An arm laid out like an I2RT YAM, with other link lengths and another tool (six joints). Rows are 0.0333 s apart.
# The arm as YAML. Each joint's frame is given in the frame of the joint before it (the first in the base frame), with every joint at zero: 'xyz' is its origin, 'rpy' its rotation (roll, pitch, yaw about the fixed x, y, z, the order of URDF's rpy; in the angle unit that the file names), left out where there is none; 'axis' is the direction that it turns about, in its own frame. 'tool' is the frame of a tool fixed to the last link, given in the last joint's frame.
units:
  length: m
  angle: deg
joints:
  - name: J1
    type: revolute
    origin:
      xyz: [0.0, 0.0, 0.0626]
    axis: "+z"
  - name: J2
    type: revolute
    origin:
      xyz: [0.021, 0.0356, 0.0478]
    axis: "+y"
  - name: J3
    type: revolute
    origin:
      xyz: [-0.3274, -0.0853, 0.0]
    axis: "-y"
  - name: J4
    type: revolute
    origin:
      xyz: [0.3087, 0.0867, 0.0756]
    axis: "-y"
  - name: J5
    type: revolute
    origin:
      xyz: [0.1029, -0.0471, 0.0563]
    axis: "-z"
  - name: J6
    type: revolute
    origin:
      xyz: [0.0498, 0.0, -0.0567]
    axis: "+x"
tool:
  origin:
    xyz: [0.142, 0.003, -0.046]
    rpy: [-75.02, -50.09, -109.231]
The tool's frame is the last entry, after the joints.
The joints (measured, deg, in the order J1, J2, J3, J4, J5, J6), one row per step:
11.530, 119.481, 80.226, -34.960, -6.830, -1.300
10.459, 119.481, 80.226, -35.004, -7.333, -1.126
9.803, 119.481, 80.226, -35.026, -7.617, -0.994
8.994, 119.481, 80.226, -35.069, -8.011, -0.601
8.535, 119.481, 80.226, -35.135, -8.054, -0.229
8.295, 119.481, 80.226, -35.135, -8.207, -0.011
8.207, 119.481, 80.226, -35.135, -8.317, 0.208
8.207, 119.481, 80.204, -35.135, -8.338, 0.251
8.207, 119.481, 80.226, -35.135, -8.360, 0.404
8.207, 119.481, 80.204, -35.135, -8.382, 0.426
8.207, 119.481, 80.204, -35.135, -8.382, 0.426
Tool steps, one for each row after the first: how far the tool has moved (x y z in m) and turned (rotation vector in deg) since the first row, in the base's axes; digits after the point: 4 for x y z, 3 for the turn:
0.0015, -0.0075, 0.0002, 0.509, 0.166, -1.101
0.0023, -0.0121, 0.0003, 0.806, 0.258, -1.805
0.0032, -0.0175, 0.0005, 1.268, 0.432, -2.883
0.0036, -0.0211, 0.0006, 1.389, 0.564, -3.686
0.0039, -0.0225, 0.0007, 1.588, 0.626, -4.093
0.0039, -0.0227, 0.0008, 1.745, 0.683, -4.360
0.0037, -0.0227, 0.0007, 1.771, 0.716, -4.395
0.0039, -0.0224, 0.0008, 1.833, 0.725, -4.535
0.0037, -0.0224, 0.0007, 1.855, 0.755, -4.550
0.0037, -0.0224, 0.0007, 1.855, 0.755, -4.550

